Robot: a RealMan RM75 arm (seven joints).
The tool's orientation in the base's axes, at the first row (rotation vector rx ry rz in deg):
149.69 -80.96 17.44
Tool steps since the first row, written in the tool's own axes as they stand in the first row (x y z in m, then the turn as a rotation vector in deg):
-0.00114 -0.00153 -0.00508 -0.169 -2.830 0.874
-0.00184 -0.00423 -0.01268 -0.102 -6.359 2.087
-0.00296 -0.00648 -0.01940 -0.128 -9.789 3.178
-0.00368 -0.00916 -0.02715 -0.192 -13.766 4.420
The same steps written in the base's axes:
0.00015 0.00293 0.00457 2.375 1.470 -1.001
0.00125 0.00672 0.01163 5.498 3.050 -2.298
0.00184 0.01040 0.01776 8.475 4.679 -3.496
0.00290 0.01423 0.02497 11.906 6.601 -4.872

